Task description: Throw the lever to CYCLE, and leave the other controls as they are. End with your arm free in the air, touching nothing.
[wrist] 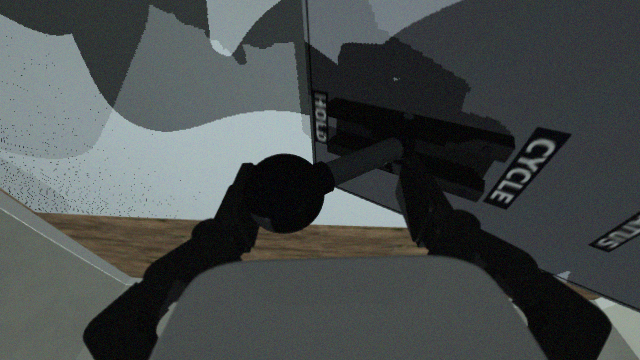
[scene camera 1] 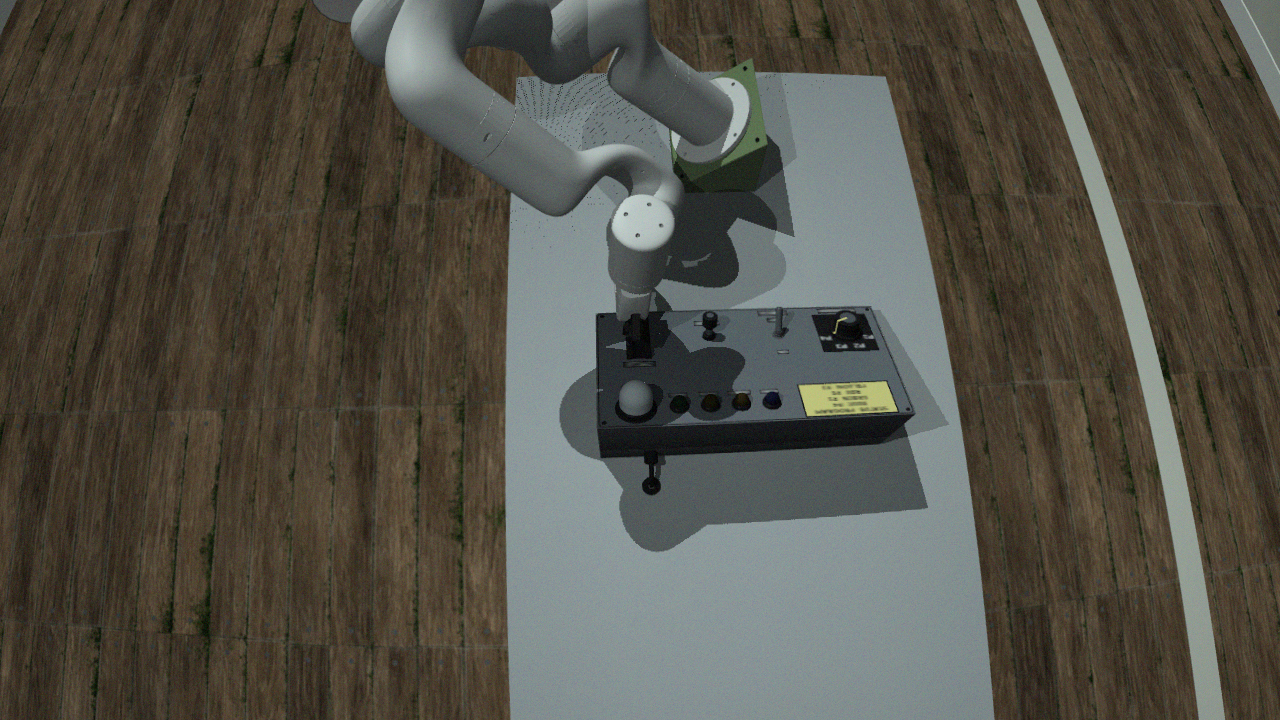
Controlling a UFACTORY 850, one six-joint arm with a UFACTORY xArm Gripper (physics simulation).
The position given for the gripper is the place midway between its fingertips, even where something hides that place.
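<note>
The robot's gripper (wrist: 329,177) shares the scene with a rotary dial (scene camera 1: 845,327) and a black ball-knobbed lever (wrist: 284,193).
</note>
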